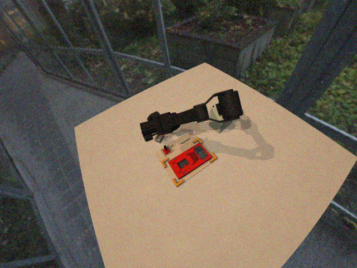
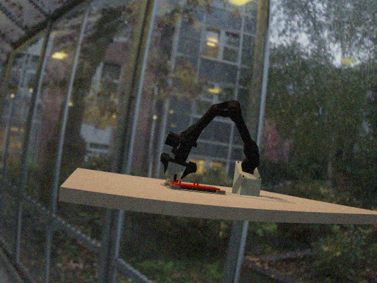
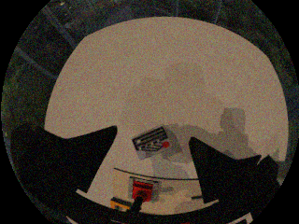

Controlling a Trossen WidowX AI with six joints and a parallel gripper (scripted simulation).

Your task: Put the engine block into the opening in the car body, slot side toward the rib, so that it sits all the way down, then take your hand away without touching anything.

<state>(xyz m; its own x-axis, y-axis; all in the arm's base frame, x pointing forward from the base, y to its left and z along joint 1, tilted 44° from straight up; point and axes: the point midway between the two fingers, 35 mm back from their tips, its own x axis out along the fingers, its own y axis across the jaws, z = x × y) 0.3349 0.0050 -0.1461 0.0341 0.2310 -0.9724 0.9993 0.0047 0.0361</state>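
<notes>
Now: the engine block 10 mm ahead of my gripper tip, 10 mm to the left of it and 30 mm below it.
</notes>
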